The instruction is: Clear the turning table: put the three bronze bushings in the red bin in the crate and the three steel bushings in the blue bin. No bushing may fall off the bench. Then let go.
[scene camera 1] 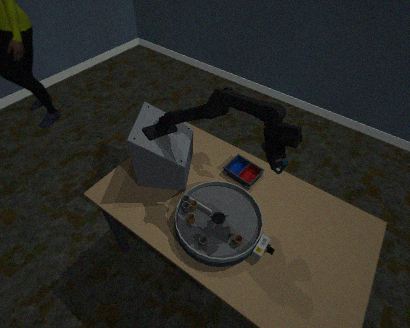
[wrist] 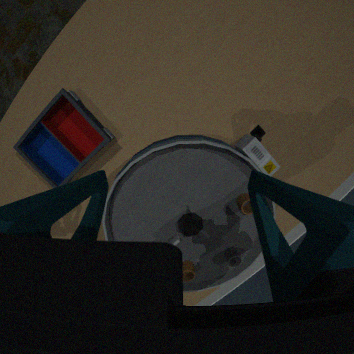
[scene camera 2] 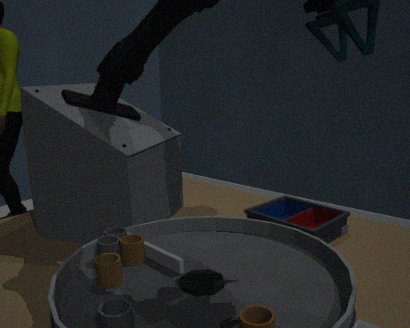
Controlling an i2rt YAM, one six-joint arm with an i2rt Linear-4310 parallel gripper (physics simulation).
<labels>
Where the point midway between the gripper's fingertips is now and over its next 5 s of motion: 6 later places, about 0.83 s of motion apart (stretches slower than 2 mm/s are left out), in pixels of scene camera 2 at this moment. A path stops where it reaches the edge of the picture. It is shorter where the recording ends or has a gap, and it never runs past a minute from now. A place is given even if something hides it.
My gripper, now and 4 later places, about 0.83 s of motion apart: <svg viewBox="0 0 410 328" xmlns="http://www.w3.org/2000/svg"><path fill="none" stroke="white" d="M354 58L169 121L86 150L135 195L159 235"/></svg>
</labels>
